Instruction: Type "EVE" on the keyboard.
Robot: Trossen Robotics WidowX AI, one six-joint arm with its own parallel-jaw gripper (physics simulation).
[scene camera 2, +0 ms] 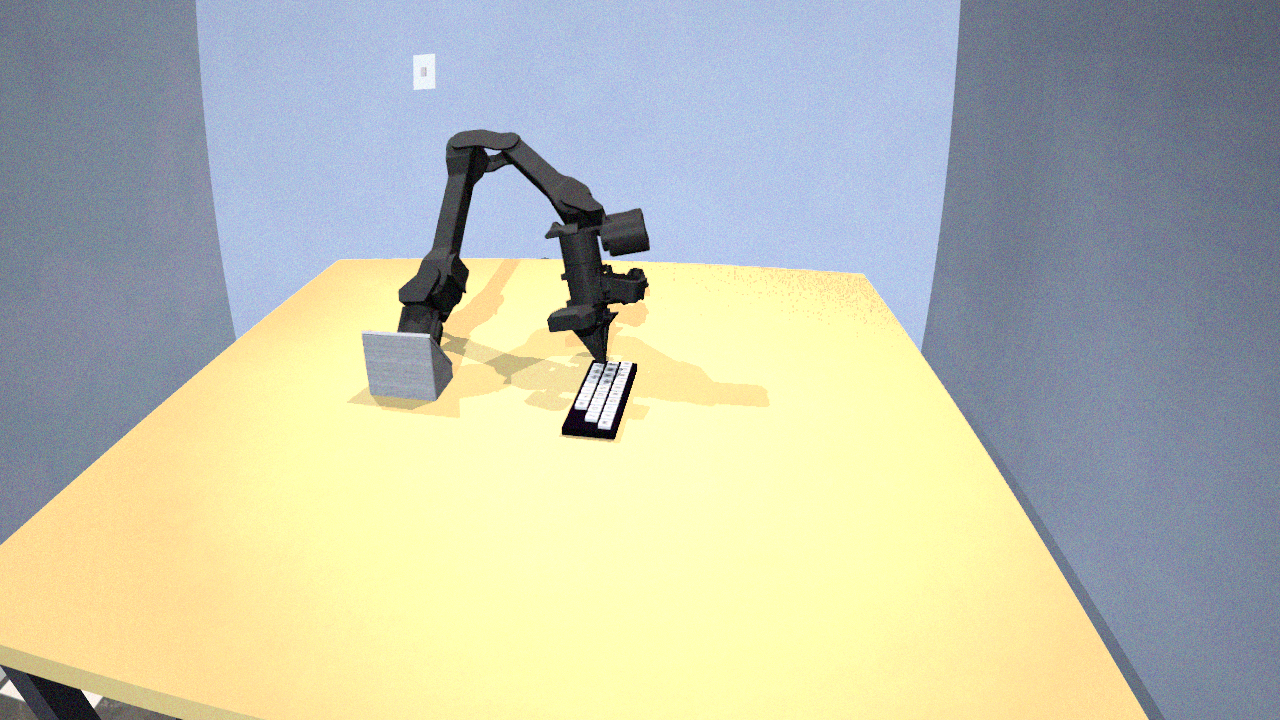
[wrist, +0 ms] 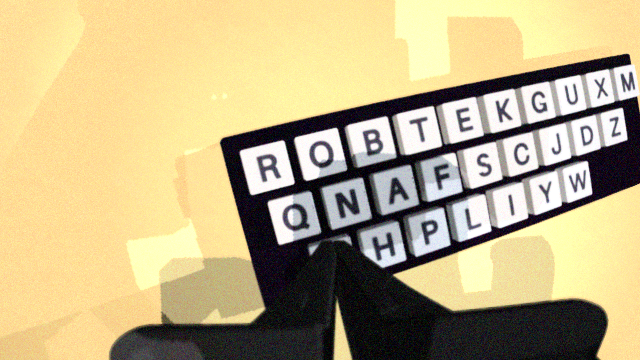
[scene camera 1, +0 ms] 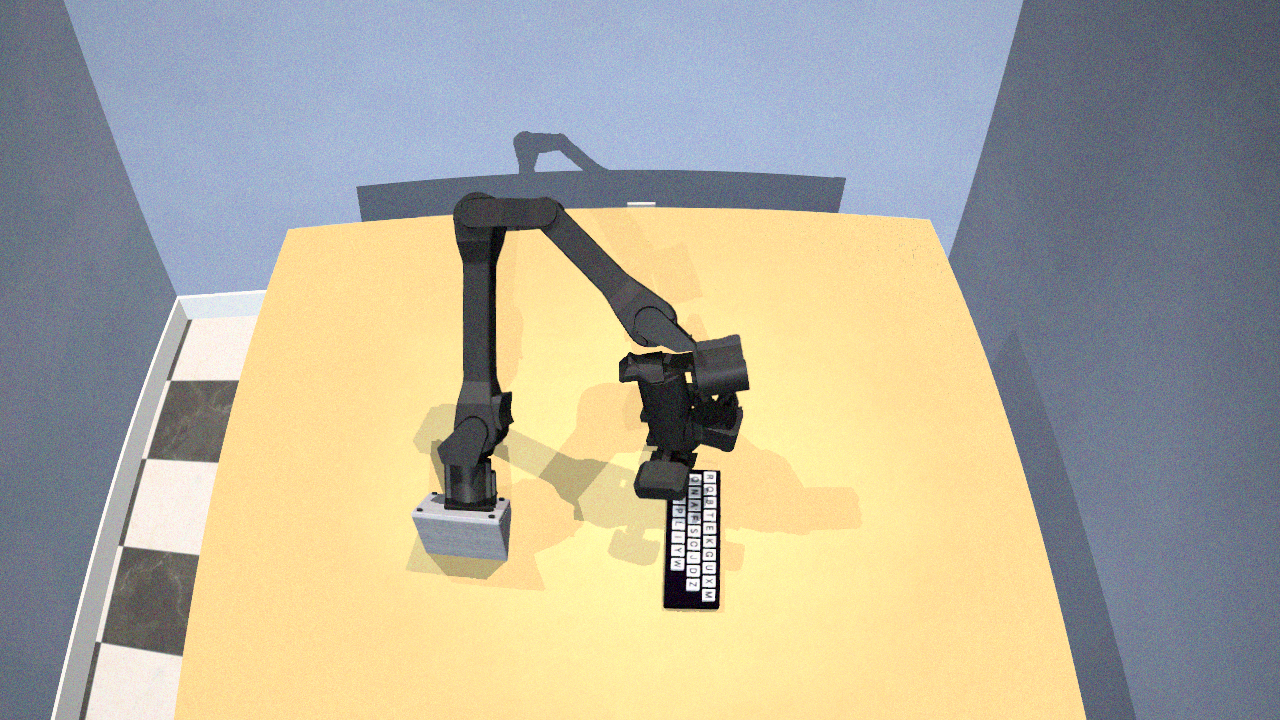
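Seen in the pictures: gripper, fingertip midpoint: (scene camera 2: 601,362) (wrist: 332,251); arm's base, link origin: (scene camera 2: 414,348) (scene camera 1: 468,504).
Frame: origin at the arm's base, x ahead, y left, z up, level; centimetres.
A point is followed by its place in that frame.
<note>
A black keyboard (scene camera 1: 677,592) @(x 25.8, y -12.4, z -4.7 cm) (scene camera 2: 588,429) @(x 27.5, y -14.5, z -4.7 cm) (wrist: 617,160) @(x 25.9, y -11.9, z -4.7 cm) with white letter keys lies flat on the table. The E key (scene camera 1: 709,528) @(x 31.1, y -3.4, z -4.2 cm) (wrist: 462,120) @(x 31.2, y -3.2, z -4.2 cm) is in the row R, O, B, T, E, K, G, U, X, M and is uncovered in the wrist view. My gripper (scene camera 2: 601,360) @(x 28.6, y 3.9, z -3.7 cm) (wrist: 332,251) @(x 28.6, y 3.9, z -3.7 cm) is shut and empty, pointing down at the end of the keyboard nearer the back wall. In the wrist view its tips cover most of the key (wrist: 318,247) left of the H key (wrist: 384,245) @(x 27.8, y 1.9, z -4.2 cm), hiding its letter. I cannot tell whether they touch it. Fingertips are hidden in scene camera 1.
The arm's grey base block (scene camera 1: 460,534) @(x -1.2, y -4.9, z 0.7 cm) (scene camera 2: 400,365) @(x -1.0, y -4.9, z -0.5 cm) stands on the yellow table (scene camera 1: 850,626) @(x 48.4, y -21.0, z -6.0 cm) (scene camera 2: 581,573) @(x 27.9, y -41.8, z -6.0 cm), left of the keyboard in both scene views. Blue-grey walls stand behind the table and at its sides. Arm shadows fall across the keys and table.
</note>
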